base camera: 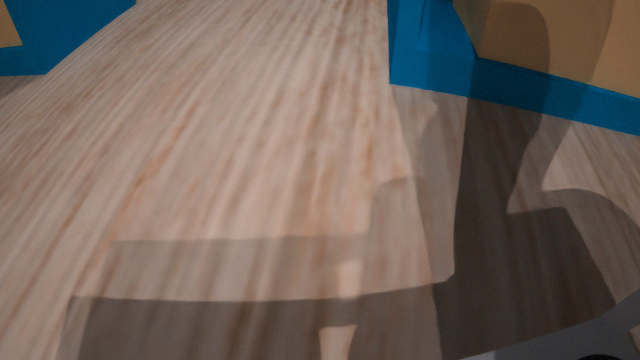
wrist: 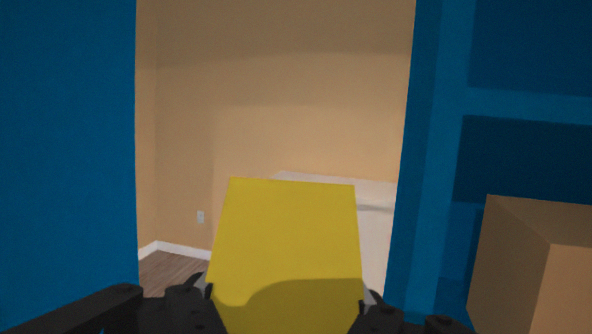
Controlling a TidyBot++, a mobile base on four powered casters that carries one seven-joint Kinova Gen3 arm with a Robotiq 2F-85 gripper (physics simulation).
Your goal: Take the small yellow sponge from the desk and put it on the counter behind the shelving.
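Frame: origin at the arm's base, x left, y back, z up, level; metres.
Seen in the pictures: gripper, fingertip midpoint: (wrist: pixel 284 291).
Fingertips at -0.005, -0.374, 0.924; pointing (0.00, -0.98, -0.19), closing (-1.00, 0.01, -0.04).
A point is followed by its place in that frame, as x, y, z.
The yellow sponge (wrist: pixel 290 235) {-0.006, -0.366, 0.956} stands out in front of the wrist camera, between the two black fingertips. My gripper (wrist: pixel 284 291) {-0.005, -0.374, 0.924} is shut on it. The white counter (wrist: pixel 377 192) {-0.572, -2.345, 0.514} shows in the wrist view beyond the gap between two blue shelving units, partly hidden behind the sponge and the right unit. The blue shelving rises at the left (wrist: pixel 67 150) {0.568, -1.037, 0.877} and at the right (wrist: pixel 420 200) {-0.173, -0.639, 0.907} of the wrist view. The lower parts of both units show in the base view, at the left (base camera: pixel 75 30) {0.580, -0.988, -0.349} and the right (base camera: pixel 430 65) {-0.236, -0.622, -0.346}. The desk does not show.
A brown box (wrist: pixel 510 270) {-0.374, -0.714, 0.777} sits in the right shelving unit. A tan wall (wrist: pixel 280 100) {0.118, -2.945, 1.073} with a white outlet (wrist: pixel 200 217) {0.788, -3.110, 0.001} stands behind the gap. The wood floor (base camera: pixel 240 150) {0.070, -0.486, -0.396} runs between the units in the base view, with shadows across its near part.
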